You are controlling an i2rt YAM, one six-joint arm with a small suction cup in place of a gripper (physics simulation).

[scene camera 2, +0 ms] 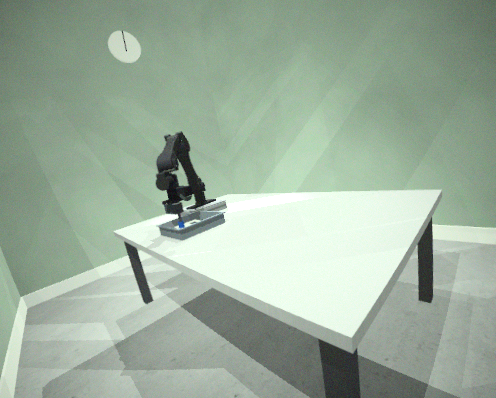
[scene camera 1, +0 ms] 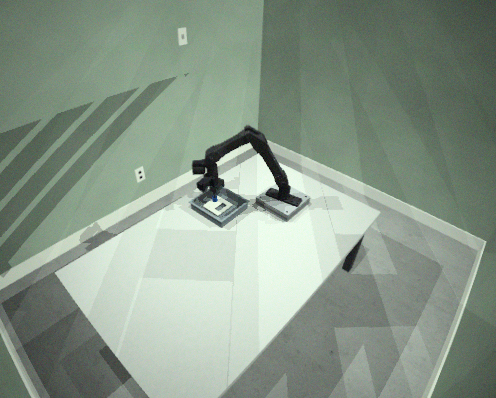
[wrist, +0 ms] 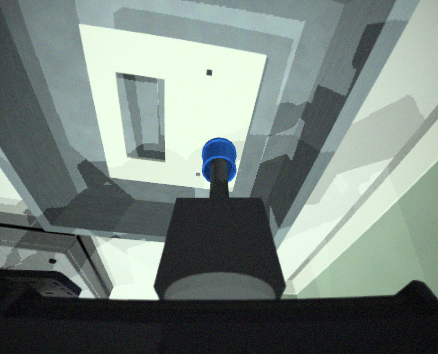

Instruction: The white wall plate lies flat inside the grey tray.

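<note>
The white wall plate (scene camera 1: 221,207) (wrist: 189,105), with a rectangular opening, sits level inside the grey tray (scene camera 1: 223,221) (scene camera 2: 185,234) (wrist: 200,21). It lies within the tray's walls in the wrist view. My gripper (scene camera 1: 215,197) (scene camera 2: 181,225) (wrist: 218,156), a blue suction cup, points straight down and presses on the plate near its edge, beside the opening. The cup is shut on the plate. I cannot tell whether the plate rests on the tray floor or hangs just above it.
The arm's grey base plate (scene camera 1: 283,206) (scene camera 2: 208,204) stands right beside the tray at the back of the white table (scene camera 1: 207,296) (scene camera 2: 306,253). The table's back edge and the green wall are close behind the tray.
</note>
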